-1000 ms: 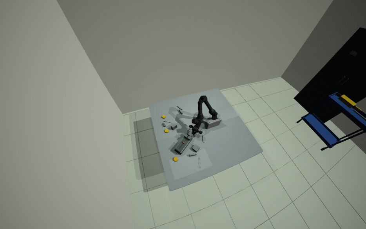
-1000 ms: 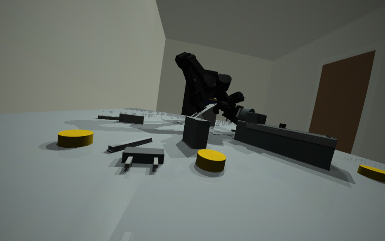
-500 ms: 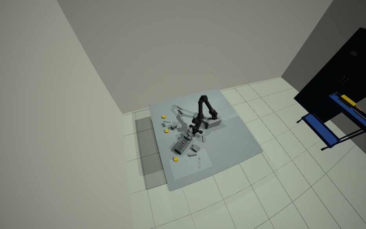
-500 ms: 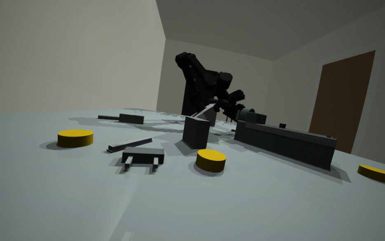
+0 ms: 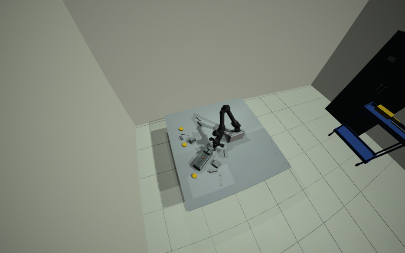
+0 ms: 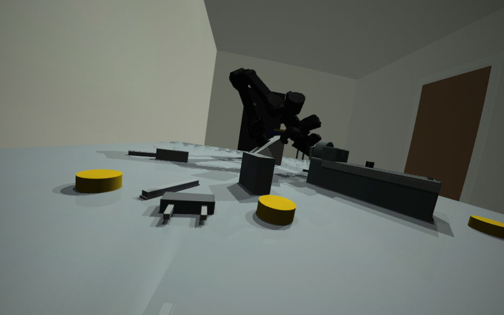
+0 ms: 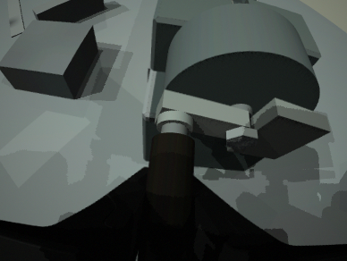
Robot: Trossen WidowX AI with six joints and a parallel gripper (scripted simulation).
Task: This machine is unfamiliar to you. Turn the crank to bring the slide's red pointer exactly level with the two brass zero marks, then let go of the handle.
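The red pointer lies 16 cm ahead of my gripper tip, 5 cm to the left of it and 1 cm above it. From my gripper tip the other things lie so: bracket (27 cm ahead, 35 cm to the right, 6 cm below); dark crank handle (1 cm behind, 1 cm to the right, 2 cm above).
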